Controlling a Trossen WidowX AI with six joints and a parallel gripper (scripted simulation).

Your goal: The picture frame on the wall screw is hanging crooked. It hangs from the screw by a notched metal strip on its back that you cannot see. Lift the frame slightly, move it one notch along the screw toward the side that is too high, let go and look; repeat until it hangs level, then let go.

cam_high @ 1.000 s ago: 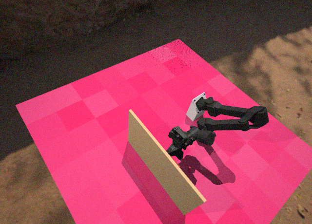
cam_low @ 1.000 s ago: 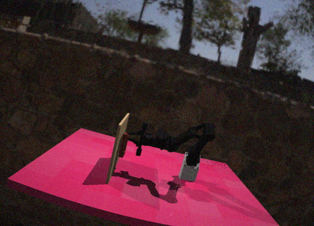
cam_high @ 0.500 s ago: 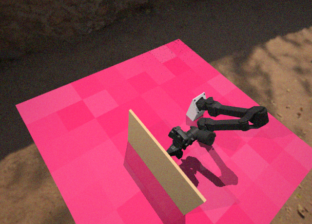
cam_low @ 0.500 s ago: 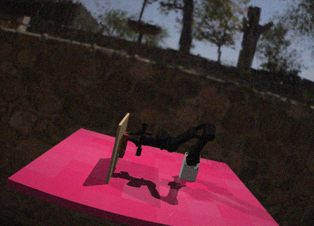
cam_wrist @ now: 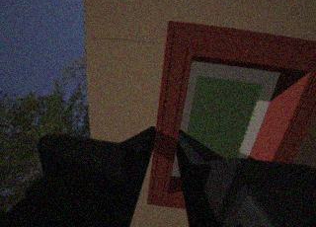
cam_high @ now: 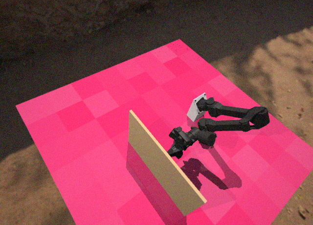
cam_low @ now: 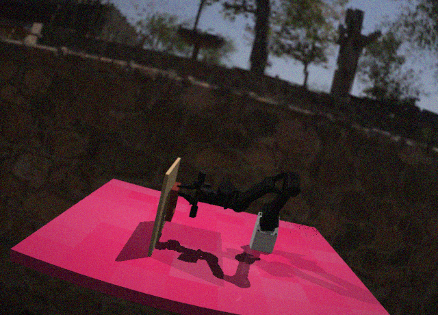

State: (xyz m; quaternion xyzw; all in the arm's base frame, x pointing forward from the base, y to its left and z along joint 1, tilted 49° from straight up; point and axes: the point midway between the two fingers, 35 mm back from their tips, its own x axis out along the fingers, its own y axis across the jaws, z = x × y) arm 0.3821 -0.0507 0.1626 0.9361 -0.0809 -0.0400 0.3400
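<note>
My gripper tip is now 50 mm above the picture frame and 10 mm short of it. Round my gripper tip: tan wall panel 60 mm below, 20 mm ahead.
</note>
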